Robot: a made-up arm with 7 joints.
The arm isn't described. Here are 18 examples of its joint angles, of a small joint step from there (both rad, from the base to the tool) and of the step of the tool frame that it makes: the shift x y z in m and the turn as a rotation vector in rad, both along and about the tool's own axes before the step.
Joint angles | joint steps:
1: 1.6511 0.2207 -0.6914 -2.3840 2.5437 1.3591 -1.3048 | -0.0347 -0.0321 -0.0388 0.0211 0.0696 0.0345 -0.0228
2: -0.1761 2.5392 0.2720 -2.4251 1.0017 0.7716 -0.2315 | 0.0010 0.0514 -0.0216 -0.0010 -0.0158 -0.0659 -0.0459
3: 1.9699 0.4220 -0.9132 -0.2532 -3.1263 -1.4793 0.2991 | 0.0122 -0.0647 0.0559 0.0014 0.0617 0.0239 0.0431
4: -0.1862 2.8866 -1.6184 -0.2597 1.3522 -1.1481 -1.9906 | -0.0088 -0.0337 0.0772 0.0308 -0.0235 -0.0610 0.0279
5: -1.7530 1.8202 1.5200 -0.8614 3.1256 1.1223 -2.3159 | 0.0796 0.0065 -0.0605 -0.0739 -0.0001 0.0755 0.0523
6: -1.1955 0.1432 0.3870 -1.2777 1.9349 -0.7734 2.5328 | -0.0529 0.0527 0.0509 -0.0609 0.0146 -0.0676 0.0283
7: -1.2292 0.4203 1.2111 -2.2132 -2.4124 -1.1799 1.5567 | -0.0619 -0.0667 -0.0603 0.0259 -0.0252 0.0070 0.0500
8: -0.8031 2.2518 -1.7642 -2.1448 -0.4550 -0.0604 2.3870 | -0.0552 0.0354 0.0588 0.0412 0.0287 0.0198 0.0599
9: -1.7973 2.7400 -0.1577 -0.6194 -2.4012 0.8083 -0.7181 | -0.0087 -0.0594 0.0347 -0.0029 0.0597 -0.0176 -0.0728
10: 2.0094 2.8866 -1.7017 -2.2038 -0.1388 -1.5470 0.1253 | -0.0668 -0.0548 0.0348 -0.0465 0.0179 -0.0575 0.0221
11: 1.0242 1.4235 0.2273 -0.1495 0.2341 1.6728 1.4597 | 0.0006 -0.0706 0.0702 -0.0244 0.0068 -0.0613 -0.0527
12: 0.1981 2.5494 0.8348 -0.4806 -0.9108 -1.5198 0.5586 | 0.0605 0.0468 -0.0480 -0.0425 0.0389 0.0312 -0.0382
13: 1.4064 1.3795 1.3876 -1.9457 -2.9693 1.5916 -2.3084 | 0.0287 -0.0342 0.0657 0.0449 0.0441 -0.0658 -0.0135
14: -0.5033 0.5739 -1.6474 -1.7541 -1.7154 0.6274 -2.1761 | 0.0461 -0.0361 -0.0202 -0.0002 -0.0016 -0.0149 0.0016
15: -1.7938 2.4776 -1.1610 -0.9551 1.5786 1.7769 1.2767 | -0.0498 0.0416 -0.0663 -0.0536 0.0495 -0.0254 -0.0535
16: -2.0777 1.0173 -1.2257 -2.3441 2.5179 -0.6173 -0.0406 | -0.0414 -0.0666 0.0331 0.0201 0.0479 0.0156 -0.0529
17: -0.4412 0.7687 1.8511 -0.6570 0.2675 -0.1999 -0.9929 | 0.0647 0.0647 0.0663 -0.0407 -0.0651 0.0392 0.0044
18: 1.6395 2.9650 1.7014 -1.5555 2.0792 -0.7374 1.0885 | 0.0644 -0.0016 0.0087 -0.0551 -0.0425 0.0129 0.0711
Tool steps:
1: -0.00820 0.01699 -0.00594 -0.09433 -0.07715 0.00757
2: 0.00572 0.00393 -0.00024 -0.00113 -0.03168 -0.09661
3: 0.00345 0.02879 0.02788 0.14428 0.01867 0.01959
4: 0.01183 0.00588 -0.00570 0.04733 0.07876 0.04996
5: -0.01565 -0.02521 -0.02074 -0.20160 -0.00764 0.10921
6: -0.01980 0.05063 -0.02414 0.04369 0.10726 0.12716
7: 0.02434 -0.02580 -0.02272 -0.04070 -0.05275 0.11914
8: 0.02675 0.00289 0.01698 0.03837 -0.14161 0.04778
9: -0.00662 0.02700 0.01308 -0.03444 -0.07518 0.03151
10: -0.02084 0.01415 -0.01643 -0.01115 -0.15207 -0.07891
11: -0.03922 -0.00445 -0.01382 -0.06447 0.07422 -0.11449
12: 0.01008 0.03024 -0.04046 -0.07143 -0.03284 -0.09441
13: 0.02579 -0.00073 0.01394 0.11613 0.07823 -0.06362
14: -0.02781 0.01562 0.00019 0.02007 0.02443 0.06302
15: 0.00736 0.01491 -0.01431 -0.01270 0.04065 -0.06596
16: -0.00411 -0.01277 -0.02738 -0.05070 0.03631 -0.01617
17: 0.02239 0.05822 -0.02923 0.08123 -0.03964 -0.05621
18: -0.00710 0.02153 0.02404 0.04345 0.03606 0.10054
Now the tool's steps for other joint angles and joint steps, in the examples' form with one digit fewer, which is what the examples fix.
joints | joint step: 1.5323 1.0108 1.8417 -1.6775 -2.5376 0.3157 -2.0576 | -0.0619 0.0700 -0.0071 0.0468 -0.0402 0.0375 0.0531
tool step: -0.0188 0.0044 -0.0195 -0.0440 -0.0581 0.0642
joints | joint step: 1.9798 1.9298 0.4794 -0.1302 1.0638 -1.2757 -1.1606 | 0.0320 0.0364 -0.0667 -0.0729 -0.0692 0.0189 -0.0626
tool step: 0.0212 -0.0022 -0.0271 -0.0305 -0.1865 -0.0486
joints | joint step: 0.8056 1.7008 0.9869 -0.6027 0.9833 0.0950 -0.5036 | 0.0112 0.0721 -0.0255 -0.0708 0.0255 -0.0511 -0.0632
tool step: 0.0592 -0.0088 -0.0077 -0.0187 -0.1640 -0.0991
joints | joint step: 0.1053 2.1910 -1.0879 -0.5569 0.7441 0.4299 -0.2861 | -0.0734 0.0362 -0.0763 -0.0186 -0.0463 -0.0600 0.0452
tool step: -0.0220 0.0060 0.0002 0.0382 -0.0298 0.0038
